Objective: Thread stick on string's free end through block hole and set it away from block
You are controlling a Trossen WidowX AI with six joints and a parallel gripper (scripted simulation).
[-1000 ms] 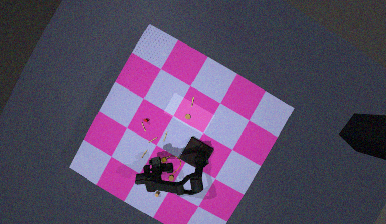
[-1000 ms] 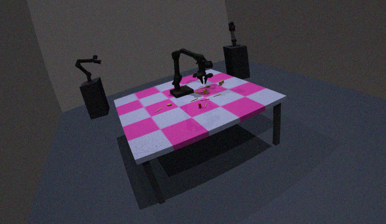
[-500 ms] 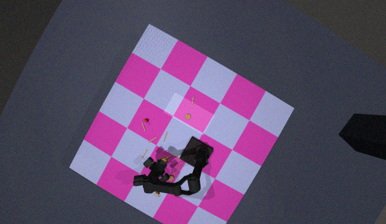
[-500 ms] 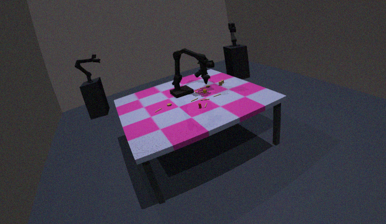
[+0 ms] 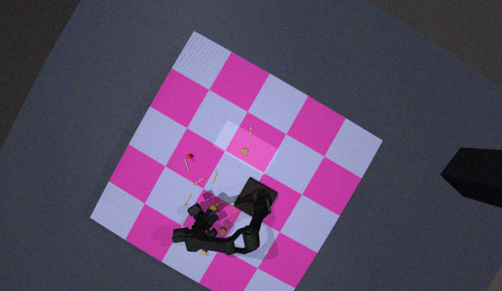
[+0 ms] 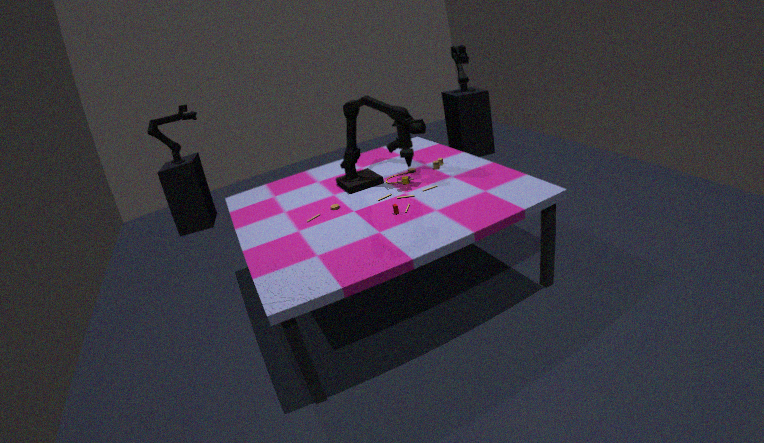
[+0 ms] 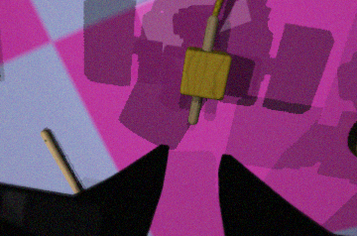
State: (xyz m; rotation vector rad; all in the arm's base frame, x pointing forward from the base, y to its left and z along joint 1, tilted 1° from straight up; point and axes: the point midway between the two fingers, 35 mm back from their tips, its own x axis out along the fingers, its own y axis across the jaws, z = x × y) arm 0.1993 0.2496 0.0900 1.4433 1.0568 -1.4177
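The yellow wooden block lies 70 mm below my gripper tip, 30 mm to the right of it and 10 mm behind it. Also, from my gripper tip: round wooden button: 140 mm behind, 80 mm below, 50 mm to the left; then red object: 280 mm ahead, 170 mm to the right, 70 mm below; then thin wooden stick: 70 mm below, 40 mm to the right, 10 mm behind.
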